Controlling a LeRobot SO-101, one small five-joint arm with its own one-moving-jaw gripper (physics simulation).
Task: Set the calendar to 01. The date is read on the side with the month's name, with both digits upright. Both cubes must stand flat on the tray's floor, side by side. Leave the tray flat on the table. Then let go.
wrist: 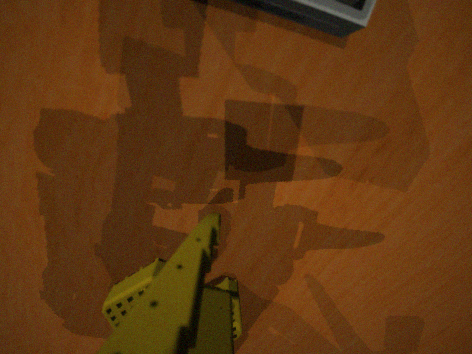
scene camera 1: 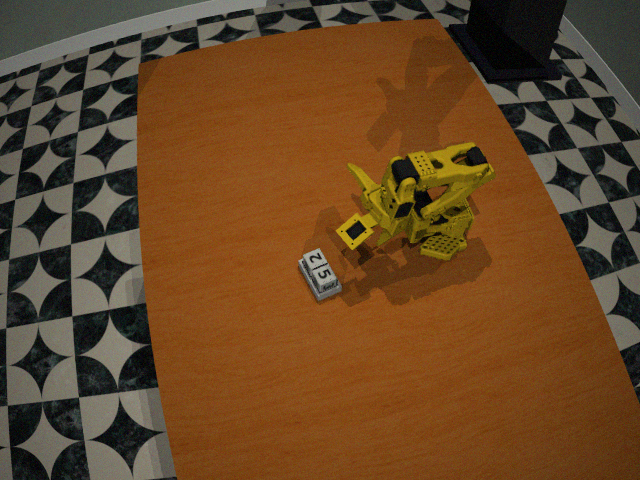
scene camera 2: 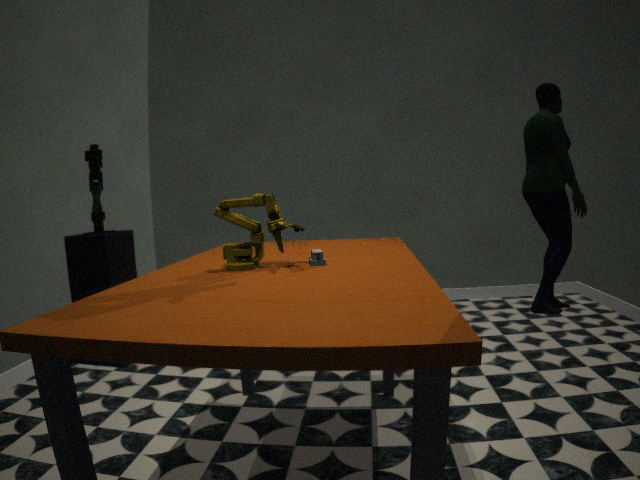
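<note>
The small grey tray (scene camera 1: 329,296) (scene camera 2: 317,262) (wrist: 345,18) lies flat on the table. In the wrist view one corner shows at the top edge. Two white cubes stand side by side in it: one (scene camera 1: 313,257) has a 2 on top, the other (scene camera 1: 324,273) has a 5 on top. A cube's end face (scene camera 2: 316,254) carries a dark mark too small to read. The month's name and the digits beside it cannot be read. My gripper (scene camera 1: 366,204) is fully open and empty, above the table beside the tray on the arm's side; one notched jaw shows in the wrist view.
The yellow arm's base (scene camera 1: 443,245) (scene camera 2: 240,256) stands on the orange table (scene camera 1: 232,361) (scene camera 2: 310,315). Shadows of the arm fall around the tray. A black pedestal (scene camera 1: 516,36) (scene camera 2: 100,263) stands beyond the table's edge. A person (scene camera 2: 549,155) stands on the floor past the table.
</note>
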